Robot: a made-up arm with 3 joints. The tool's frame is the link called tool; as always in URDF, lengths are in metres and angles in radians. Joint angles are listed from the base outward.
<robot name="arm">
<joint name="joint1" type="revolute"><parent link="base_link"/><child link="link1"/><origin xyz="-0.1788 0.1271 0.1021" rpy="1.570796 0 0"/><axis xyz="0 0 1"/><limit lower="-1.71" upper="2.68"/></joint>
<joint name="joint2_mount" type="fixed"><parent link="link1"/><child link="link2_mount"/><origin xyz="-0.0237 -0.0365 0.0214"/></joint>
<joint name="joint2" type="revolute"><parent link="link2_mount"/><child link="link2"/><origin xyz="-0.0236 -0.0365 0.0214" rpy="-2.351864 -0.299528 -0.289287"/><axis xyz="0 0 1"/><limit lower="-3.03" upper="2.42"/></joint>
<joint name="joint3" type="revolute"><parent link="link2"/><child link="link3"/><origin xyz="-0.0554 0.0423 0.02" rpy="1.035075 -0.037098 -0.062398"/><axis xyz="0 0 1"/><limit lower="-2.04" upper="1.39"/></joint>
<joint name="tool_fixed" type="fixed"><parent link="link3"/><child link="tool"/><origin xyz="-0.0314 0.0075 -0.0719" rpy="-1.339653 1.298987 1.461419"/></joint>
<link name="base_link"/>
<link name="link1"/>
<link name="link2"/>
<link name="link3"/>
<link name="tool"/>
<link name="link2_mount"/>
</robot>
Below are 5 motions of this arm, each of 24 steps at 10 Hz.
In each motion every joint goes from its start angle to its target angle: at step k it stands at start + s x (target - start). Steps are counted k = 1, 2, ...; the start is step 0. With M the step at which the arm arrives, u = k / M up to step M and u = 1 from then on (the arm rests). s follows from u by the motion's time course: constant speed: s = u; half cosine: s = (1 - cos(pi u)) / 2; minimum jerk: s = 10 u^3 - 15 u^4 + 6 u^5.
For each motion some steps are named. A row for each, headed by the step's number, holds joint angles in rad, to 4 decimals.
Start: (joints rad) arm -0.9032 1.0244 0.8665
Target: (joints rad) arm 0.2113 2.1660 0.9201
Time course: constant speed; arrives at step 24
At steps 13, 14, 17, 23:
13: -0.2995 1.6428 0.8955
14: -0.2531 1.6903 0.8978
17: -0.1138 1.8330 0.9045
23: 0.1649 2.1184 0.9179

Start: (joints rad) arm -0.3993 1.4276 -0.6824
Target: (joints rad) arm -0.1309 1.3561 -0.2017
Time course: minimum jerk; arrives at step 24
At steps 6, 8, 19, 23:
6: -0.3715 1.4202 -0.6326
8: -0.3430 1.4126 -0.5815
19: -0.1482 1.3607 -0.2327
23: -0.1311 1.3561 -0.2020

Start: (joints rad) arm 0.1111 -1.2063 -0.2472
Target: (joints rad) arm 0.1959 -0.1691 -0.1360
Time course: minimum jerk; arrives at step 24
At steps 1, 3, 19, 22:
1: 0.1112 -1.2056 -0.2471
3: 0.1125 -1.1897 -0.2454
19: 0.1904 -0.2360 -0.1432
22: 0.1955 -0.1744 -0.1366

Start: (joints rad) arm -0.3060 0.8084 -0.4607
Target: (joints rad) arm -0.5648 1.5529 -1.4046
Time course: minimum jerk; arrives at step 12
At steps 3, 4, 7, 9, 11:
3: -0.3328 0.8855 -0.5584
4: -0.3603 0.9647 -0.6588
7: -0.4751 1.2948 -1.0774
9: -0.5380 1.4758 -1.3069
11: -0.5635 1.5491 -1.3998

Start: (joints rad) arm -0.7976 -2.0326 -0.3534
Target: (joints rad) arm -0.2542 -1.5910 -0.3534
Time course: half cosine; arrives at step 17
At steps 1, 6, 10, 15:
1: -0.7930 -2.0288 -0.3534
6: -0.6470 -1.9102 -0.3534
10: -0.4515 -1.7514 -0.3534
15: -0.2725 -1.6059 -0.3534

